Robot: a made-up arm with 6 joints. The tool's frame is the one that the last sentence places.
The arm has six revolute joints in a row. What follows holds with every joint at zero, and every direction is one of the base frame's.
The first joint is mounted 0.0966 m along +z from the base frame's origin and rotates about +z.
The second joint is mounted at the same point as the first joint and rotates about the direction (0.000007, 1, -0.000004).
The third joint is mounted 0.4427 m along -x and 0.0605 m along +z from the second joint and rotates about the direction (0.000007, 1, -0.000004).
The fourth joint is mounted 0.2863 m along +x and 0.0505 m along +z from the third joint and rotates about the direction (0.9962, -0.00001, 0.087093).
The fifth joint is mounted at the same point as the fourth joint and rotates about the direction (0.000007, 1, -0.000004).
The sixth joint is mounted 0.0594 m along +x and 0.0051 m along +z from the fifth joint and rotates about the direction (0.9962, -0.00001, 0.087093).
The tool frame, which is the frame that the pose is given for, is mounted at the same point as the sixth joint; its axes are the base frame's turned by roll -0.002, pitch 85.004 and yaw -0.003 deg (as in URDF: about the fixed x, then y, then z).
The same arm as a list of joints. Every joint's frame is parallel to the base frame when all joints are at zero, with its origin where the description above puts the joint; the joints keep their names.
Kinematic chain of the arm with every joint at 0, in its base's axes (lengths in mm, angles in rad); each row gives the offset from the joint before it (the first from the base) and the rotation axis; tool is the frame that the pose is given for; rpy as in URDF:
joint 1: xyz 0 0 96.6 axis +z
joint 2: xyz 0 0 0 axis +y
joint 3: xyz -442.7 0 60.5 axis +y
joint 4: xyz 286.3 0 50.5 axis 0.9962 0 0.0871
joint 5: xyz 0 0 0 axis +y
joint 6: xyz 59.4 0 5.1 axis 0.9962 0 0.0871
tool: xyz 0 0 0 rpy 0 1.4836 -0.0001

